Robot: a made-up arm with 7 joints. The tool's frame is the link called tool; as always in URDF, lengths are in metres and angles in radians. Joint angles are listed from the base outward. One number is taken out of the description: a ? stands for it. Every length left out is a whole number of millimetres.
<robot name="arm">
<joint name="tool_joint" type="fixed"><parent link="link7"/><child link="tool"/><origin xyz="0 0 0" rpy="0 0 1.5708"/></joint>
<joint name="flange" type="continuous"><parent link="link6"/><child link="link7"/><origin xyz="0.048 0 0" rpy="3.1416 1.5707 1.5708"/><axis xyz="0 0 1"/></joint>
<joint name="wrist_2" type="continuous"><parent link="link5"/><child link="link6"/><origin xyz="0.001 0 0" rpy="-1.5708 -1.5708 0"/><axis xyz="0 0 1"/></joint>
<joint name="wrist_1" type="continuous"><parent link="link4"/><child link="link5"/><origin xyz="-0.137 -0.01 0" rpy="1.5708 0 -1.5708"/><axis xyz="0 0 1"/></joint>
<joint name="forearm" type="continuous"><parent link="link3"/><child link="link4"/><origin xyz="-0.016 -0.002 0" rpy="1.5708 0 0"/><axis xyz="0 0 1"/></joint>
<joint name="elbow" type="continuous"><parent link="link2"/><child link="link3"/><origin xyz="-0.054 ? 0" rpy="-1.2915 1.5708 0"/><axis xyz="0 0 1"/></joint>
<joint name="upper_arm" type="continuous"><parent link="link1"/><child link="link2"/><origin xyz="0.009 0.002 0" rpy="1.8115 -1.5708 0"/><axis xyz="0 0 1"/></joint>
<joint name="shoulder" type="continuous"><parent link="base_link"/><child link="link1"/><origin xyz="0.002 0.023 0.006" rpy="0.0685 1.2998 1.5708"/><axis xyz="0 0 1"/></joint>
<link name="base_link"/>
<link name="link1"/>
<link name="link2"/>
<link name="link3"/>
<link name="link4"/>
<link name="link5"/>
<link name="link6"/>
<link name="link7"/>
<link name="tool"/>
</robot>
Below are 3 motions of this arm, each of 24 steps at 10 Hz.
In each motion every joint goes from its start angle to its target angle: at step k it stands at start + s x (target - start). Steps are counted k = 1, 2, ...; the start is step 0. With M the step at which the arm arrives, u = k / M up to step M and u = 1 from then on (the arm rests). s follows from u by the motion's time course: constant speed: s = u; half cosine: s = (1 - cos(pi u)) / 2; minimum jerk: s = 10 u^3 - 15 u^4 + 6 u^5.
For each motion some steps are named. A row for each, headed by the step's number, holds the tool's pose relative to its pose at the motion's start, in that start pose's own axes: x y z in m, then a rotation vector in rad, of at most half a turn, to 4 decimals.
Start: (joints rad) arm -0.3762 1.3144 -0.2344 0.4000 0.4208 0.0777 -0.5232
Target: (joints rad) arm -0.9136 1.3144 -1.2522 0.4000 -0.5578 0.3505 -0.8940
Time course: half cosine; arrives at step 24
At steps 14, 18, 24:
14: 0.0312 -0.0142 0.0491 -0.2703 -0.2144 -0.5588
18: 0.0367 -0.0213 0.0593 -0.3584 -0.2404 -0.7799
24: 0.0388 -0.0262 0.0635 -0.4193 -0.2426 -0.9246

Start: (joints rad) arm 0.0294 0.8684 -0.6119 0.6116 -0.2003 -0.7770 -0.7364
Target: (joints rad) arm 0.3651 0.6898 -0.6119 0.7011 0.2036 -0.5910 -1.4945
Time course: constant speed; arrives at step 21
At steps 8, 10, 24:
8: 0.0107 -0.0554 -0.0179 -0.1342 0.1054 -0.4374
10: 0.0127 -0.0698 -0.0212 -0.1712 0.1247 -0.5474
24: 0.0189 -0.1520 -0.0288 -0.3937 0.1803 -1.1540

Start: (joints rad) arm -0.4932 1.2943 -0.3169 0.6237 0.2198 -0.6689 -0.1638
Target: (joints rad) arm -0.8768 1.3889 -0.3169 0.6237 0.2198 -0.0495 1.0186
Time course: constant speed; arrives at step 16
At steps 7, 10, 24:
7: 0.0029 0.0519 -0.0082 0.0821 0.2351 0.6744
10: 0.0003 0.0738 -0.0105 0.1424 0.3308 0.9651
24: -0.0114 0.1158 -0.0130 0.3126 0.5176 1.5385

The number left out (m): -0.222
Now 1 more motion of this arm.
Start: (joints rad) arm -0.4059 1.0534 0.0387 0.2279 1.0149 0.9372 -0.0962
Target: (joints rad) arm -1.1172 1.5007 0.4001 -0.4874 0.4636 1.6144 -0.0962
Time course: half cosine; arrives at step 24
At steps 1, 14, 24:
1: 0.0005 0.0015 0.0000 -0.0065 0.0029 0.0028
14: 0.0072 0.1945 -0.0566 -0.9362 0.2464 0.3147
24: -0.0384 0.2583 -0.1217 -1.4070 0.2239 0.4575

